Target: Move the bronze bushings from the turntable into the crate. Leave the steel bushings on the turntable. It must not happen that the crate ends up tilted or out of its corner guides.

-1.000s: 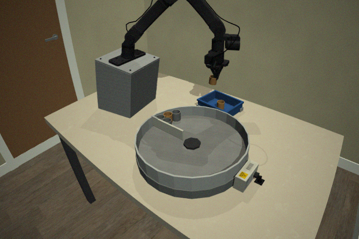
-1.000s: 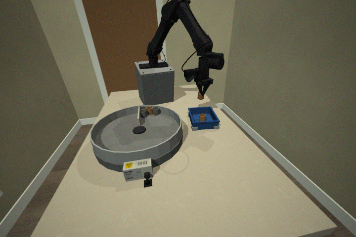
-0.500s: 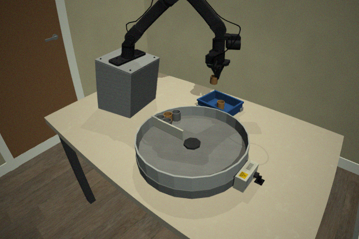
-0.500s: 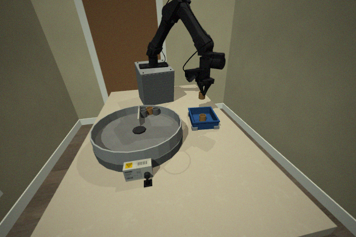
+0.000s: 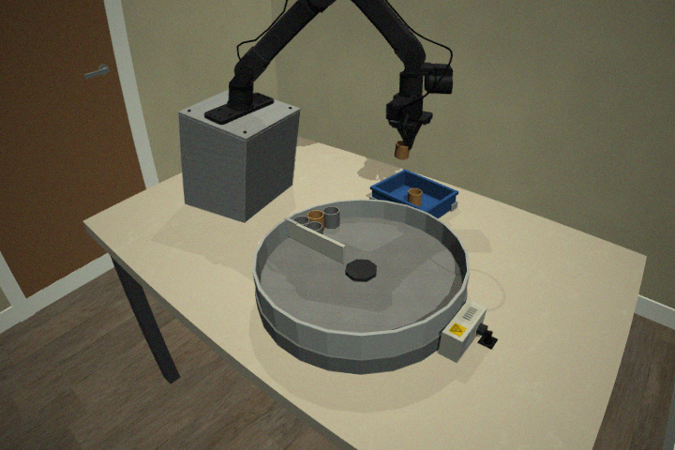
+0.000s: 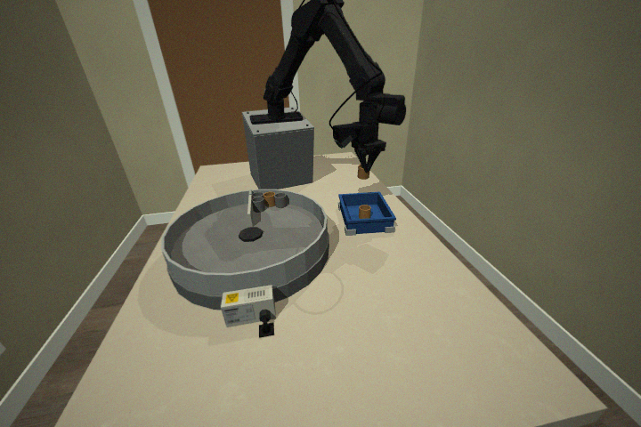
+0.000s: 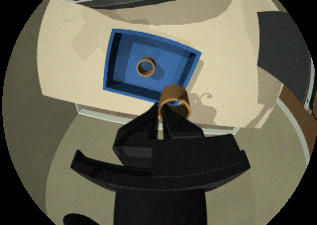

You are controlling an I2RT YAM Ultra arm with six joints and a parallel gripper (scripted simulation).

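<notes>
The blue crate lies 3 cm ahead of my hand, 2 cm to the right of it and 14 cm below it. Round my hand: grey turntable 8 cm ahead, 39 cm to the right, 11 cm below.
</notes>
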